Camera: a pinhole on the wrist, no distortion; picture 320 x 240 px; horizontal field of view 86.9 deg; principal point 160.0 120.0 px. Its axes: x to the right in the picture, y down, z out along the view. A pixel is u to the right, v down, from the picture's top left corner.
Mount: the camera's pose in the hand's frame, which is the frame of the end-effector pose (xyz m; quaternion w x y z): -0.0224 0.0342 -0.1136 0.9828 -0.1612 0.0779 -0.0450
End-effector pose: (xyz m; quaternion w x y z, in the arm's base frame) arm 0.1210 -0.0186 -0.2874 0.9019 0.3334 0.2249 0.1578
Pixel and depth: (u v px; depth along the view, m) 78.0 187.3 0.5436
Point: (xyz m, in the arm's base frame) 0.0964 0.0308 0.3043
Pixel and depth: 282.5 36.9 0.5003
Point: 0.6706 -0.1086 -0.2053
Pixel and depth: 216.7 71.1 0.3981
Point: 0.4015 -0.0683 -0.1275
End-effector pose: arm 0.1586 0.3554 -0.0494 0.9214 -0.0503 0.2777 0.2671
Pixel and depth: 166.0 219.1 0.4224
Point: 0.1040 0.7787 0.0978
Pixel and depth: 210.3 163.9 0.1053
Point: 0.1181 0.4374 -0.0832
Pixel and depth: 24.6 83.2 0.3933
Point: 0.0676 0.4022 0.3774
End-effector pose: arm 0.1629 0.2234 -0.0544 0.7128 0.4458 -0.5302 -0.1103
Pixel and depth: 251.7 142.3 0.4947
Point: -0.0186 -0.0082 0.3381
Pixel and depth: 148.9 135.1 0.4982
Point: -0.1907 0.1612 0.1566
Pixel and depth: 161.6 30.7 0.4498
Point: -0.1313 -0.0319 -0.0499
